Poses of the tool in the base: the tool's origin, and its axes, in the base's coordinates. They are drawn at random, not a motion.
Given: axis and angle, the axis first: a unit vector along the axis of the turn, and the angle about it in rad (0 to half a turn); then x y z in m.
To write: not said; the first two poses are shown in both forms.
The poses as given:
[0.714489 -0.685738 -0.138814 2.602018 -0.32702 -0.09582 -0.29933]
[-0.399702 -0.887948 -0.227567 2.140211 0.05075 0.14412 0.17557]
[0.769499 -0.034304 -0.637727 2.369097 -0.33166 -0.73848 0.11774]
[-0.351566 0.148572 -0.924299 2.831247 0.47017 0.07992 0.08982]
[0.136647 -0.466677 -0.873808 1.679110 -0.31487 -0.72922 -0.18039]
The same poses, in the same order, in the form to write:
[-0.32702 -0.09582 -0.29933 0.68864 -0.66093 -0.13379 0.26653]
[0.05075 0.14412 0.17557 -0.35064 -0.77895 -0.19963 0.48003]
[-0.33166 -0.73848 0.11774 0.71281 -0.03178 -0.59074 0.37672]
[0.47017 0.07992 0.08982 -0.34734 0.14679 -0.91319 0.15455]
[-0.31487 -0.72922 -0.18039 0.10171 -0.34737 -0.65042 0.66779]

